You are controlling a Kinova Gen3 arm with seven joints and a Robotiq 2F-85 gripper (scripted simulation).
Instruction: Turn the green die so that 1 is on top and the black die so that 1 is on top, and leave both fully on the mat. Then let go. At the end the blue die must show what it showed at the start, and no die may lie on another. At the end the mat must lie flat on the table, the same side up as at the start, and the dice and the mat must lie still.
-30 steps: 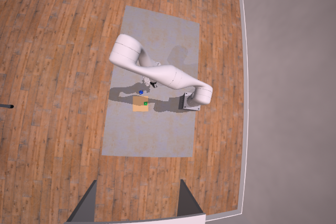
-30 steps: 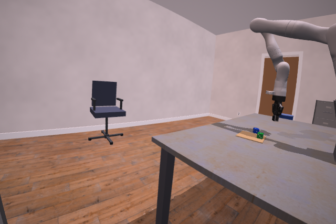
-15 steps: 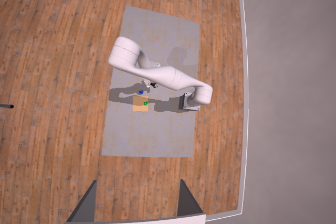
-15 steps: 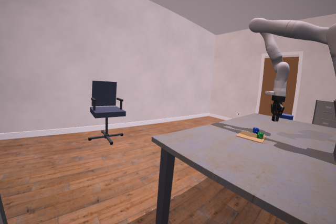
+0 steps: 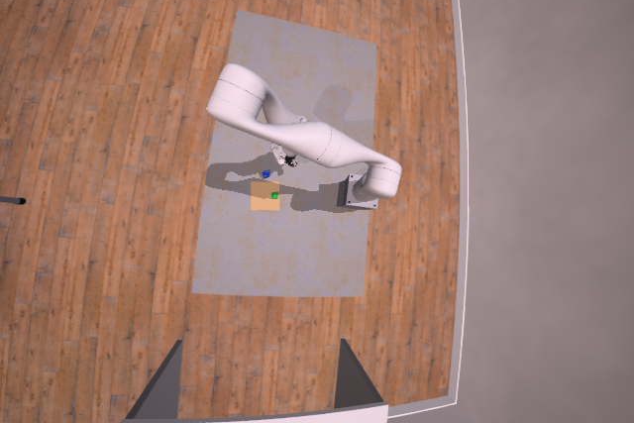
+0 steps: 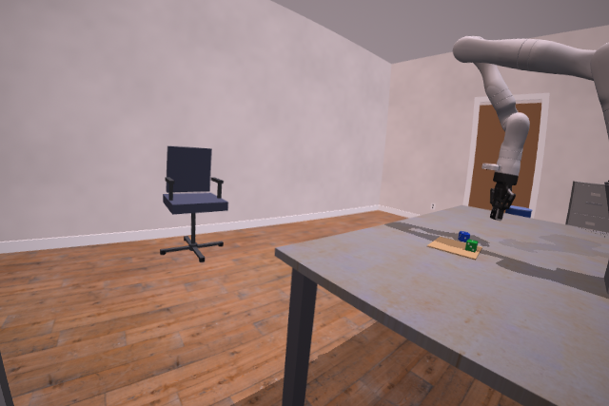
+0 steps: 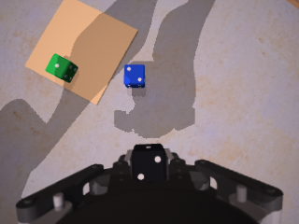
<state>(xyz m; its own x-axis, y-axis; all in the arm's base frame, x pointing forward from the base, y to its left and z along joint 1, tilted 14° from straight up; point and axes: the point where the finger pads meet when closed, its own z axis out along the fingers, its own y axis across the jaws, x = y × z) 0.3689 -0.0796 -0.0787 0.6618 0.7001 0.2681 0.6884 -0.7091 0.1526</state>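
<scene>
Right now the blue die is 90 mm to the left of my hand, 90 mm below it and 60 mm ahead of it. From my hand the other things lie so: black die: right at my hand; tan mat: 190 mm to the left, 100 mm below, 40 mm ahead; green die: 180 mm to the left, 90 mm below.
</scene>
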